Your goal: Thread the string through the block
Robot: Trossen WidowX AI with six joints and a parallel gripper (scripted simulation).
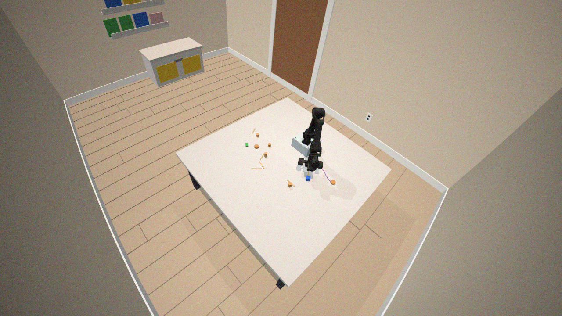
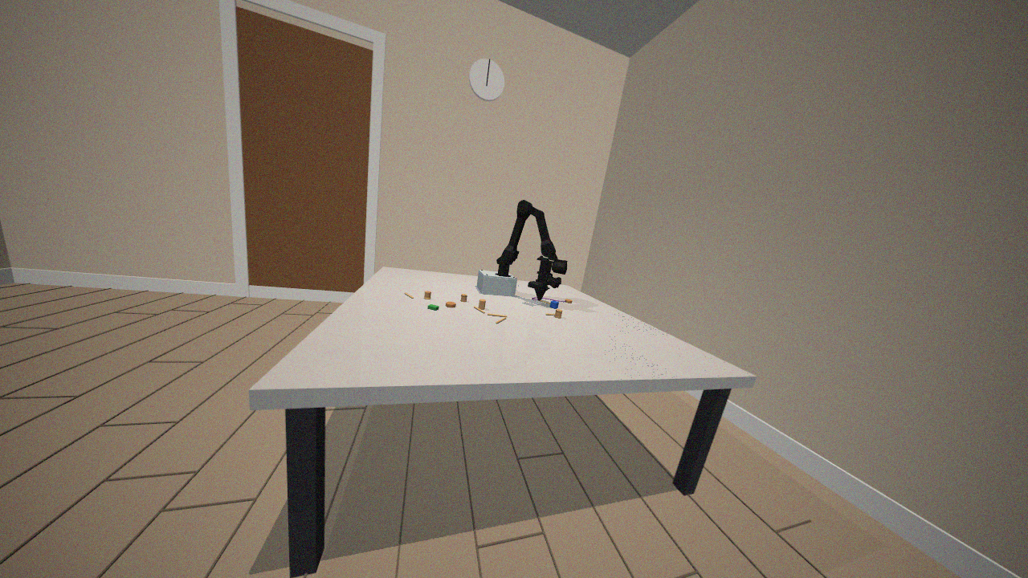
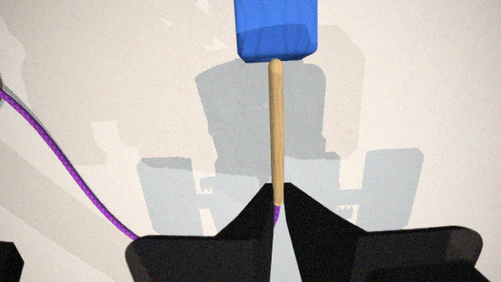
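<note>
Right now my gripper tip is 80 mm short of the blue wooden block and 40 mm to the right of it. Round my gripper tip: thin wooden stick 10 mm to the left, 10 mm ahead; then purple string 10 mm behind; then round wooden button 210 mm to the left, 30 mm behind, 10 mm below.
</note>
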